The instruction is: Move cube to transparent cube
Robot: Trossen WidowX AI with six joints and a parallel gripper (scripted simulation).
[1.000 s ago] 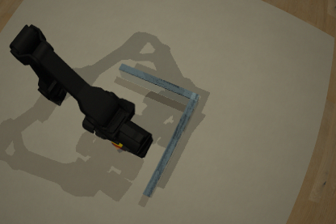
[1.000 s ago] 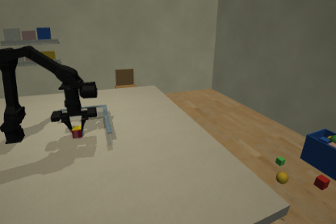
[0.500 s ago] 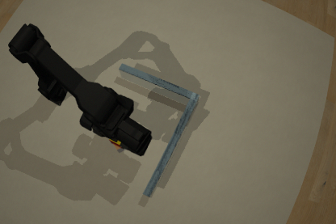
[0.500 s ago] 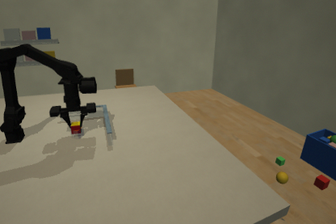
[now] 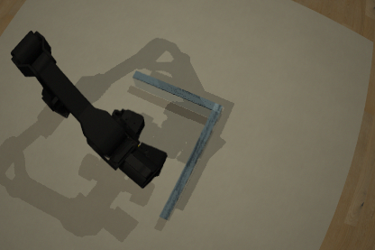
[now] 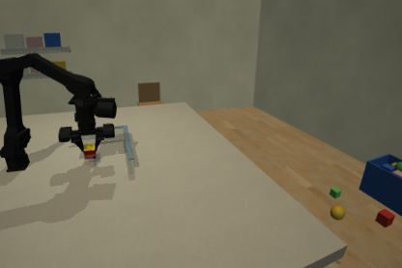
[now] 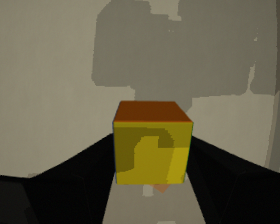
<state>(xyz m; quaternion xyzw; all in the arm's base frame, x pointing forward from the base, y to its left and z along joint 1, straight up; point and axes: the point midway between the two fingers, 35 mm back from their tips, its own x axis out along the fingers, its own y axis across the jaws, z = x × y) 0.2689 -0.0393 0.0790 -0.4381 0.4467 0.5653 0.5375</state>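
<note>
The transparent cube lies 6 cm below my hand, 1 cm to the right of it and 1 cm ahead of it.
</note>
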